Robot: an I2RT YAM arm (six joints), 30 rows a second.
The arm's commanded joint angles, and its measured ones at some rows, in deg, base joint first. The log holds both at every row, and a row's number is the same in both.
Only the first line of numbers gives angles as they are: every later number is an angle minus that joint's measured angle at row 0.
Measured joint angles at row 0:
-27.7, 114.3, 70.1, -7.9, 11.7, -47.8
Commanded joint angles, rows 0 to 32:
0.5, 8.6, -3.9, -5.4, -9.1, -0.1
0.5, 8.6, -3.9, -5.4, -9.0, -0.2
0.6, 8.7, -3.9, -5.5, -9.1, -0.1
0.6, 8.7, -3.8, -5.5, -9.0, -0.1
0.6, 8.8, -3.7, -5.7, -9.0, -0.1
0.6, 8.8, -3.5, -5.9, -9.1, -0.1
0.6, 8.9, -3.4, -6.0, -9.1, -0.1
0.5, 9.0, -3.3, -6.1, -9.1, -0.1
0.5, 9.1, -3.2, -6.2, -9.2, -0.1
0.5, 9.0, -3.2, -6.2, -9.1, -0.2
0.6, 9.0, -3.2, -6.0, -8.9, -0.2
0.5, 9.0, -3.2, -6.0, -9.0, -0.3
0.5, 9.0, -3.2, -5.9, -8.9, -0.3
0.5, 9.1, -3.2, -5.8, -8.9, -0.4
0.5, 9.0, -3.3, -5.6, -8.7, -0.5
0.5, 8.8, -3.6, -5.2, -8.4, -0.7
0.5, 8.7, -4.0, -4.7, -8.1, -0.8
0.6, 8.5, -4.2, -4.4, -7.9, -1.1
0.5, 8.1, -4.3, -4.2, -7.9, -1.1
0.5, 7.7, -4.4, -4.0, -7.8, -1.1
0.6, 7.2, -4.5, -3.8, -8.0, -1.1
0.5, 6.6, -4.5, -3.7, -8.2, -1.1
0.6, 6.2, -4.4, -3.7, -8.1, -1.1
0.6, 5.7, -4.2, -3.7, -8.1, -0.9
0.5, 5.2, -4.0, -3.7, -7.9, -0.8
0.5, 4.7, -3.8, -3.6, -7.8, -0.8
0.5, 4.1, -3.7, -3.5, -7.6, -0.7
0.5, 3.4, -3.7, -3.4, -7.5, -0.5
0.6, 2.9, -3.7, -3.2, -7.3, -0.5
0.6, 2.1, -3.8, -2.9, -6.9, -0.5
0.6, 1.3, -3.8, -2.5, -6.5, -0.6
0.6, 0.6, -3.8, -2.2, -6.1, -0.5
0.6, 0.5, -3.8, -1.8, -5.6, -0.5
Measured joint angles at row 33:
1.0, -0.2, -1.1, 7.6, -7.3, -0.1
